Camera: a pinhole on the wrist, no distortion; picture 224 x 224 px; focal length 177.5 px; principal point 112.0 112.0 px. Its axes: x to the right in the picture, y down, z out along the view. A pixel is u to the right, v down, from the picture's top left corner.
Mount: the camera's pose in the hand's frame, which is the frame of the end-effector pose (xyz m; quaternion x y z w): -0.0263 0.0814 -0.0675 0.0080 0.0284 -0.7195 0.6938
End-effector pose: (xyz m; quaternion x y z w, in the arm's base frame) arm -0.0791 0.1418 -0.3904 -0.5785 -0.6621 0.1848 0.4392
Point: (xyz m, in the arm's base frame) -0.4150 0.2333 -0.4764
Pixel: 185 136
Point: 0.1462 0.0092 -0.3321
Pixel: behind the camera
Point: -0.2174 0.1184 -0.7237
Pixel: 64 41
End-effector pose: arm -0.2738 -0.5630 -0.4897 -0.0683 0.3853 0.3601 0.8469
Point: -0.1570 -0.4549 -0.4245
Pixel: 153 180
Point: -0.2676 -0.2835 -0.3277
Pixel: 12 147
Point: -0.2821 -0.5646 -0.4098
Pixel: 200 59
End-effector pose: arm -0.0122 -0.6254 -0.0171 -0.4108 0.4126 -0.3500 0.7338
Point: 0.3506 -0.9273 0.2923
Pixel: outside the picture
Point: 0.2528 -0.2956 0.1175
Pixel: 113 32
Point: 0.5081 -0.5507 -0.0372
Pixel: 82 166
